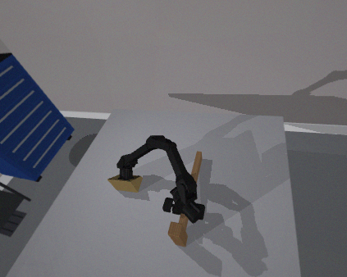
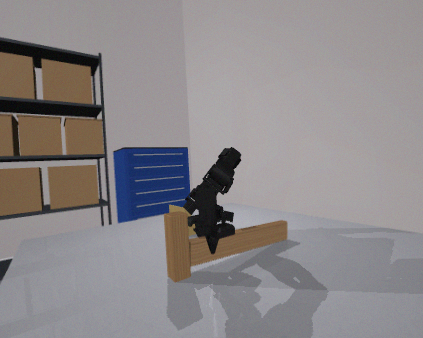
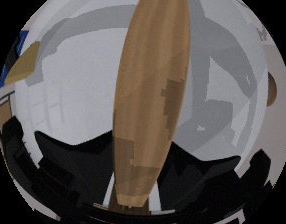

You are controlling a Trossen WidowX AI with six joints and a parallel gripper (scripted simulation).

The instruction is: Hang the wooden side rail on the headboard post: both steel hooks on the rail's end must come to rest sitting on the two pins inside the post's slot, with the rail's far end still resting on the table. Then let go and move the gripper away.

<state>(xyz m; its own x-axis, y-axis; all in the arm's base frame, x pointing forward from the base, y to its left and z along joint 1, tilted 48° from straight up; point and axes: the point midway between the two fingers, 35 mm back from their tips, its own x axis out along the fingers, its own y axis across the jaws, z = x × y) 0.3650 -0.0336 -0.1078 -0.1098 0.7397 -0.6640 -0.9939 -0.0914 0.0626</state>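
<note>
Right now my gripper tip is 11 cm to the left of the headboard post and 4 cm below it.
</note>
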